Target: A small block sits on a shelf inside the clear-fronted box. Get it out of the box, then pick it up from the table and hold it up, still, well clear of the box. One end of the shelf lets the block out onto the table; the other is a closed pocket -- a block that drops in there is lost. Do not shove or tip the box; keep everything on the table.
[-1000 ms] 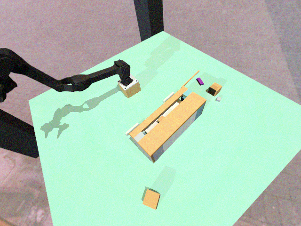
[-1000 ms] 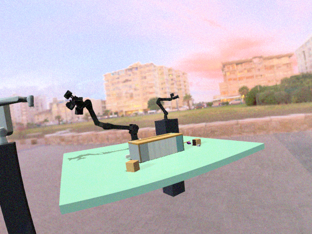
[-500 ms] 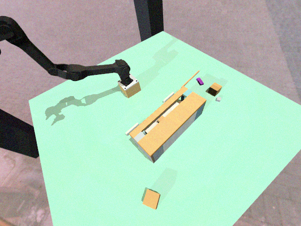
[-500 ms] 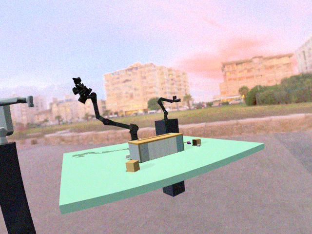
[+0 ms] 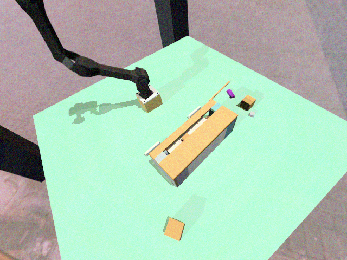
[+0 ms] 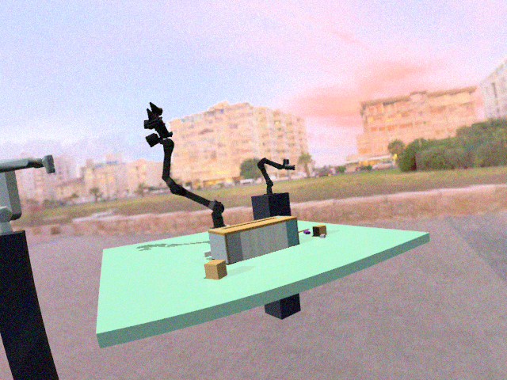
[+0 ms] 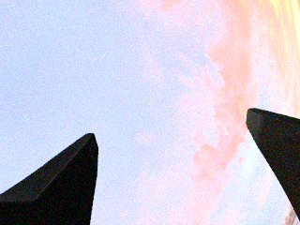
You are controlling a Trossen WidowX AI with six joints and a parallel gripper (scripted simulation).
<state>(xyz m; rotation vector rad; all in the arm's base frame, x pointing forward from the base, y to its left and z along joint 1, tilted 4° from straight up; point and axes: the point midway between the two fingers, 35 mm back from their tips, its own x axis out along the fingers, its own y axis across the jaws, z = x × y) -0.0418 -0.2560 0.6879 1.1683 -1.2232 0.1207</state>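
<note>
Right now the tan block is 690 mm below my gripper tip, 420 mm ahead of it and 240 mm to the left of it. From my gripper tip the other things lie so: thin stick 780 mm below, 640 mm to the left, 310 mm ahead; tan box 720 mm below, 410 mm ahead, 270 mm to the left.
</note>
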